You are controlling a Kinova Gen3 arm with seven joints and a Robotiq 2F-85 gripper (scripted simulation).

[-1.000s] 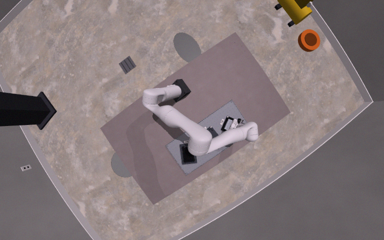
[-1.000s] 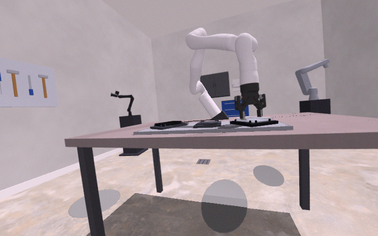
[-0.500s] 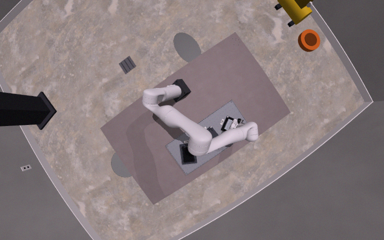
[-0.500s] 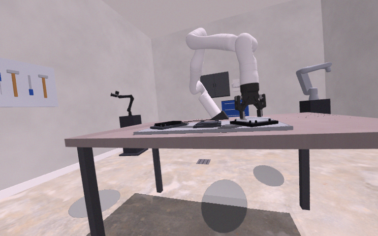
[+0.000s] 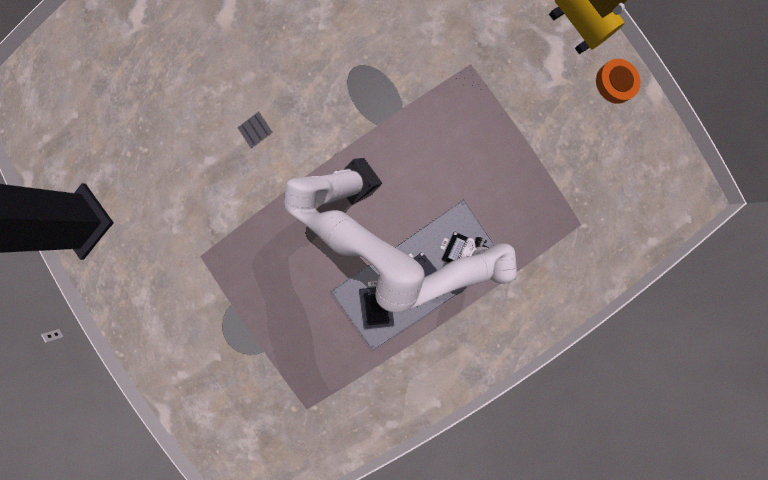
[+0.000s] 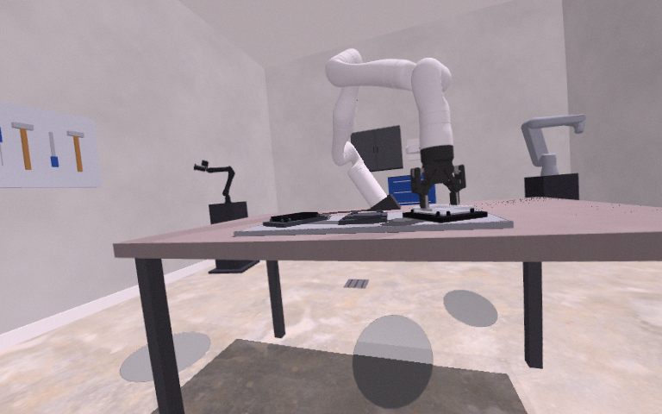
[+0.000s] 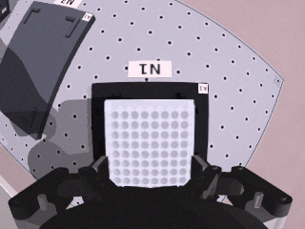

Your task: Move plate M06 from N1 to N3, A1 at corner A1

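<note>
Right now the white well plate M06 is 10 mm below my hand. From my hand the other things lie so: black nest N1: 20 mm below; landing nest N3: 50 mm behind, 190 mm to the right, 20 mm below; N3 label: 140 mm behind, 180 mm to the right, 30 mm below.
</note>
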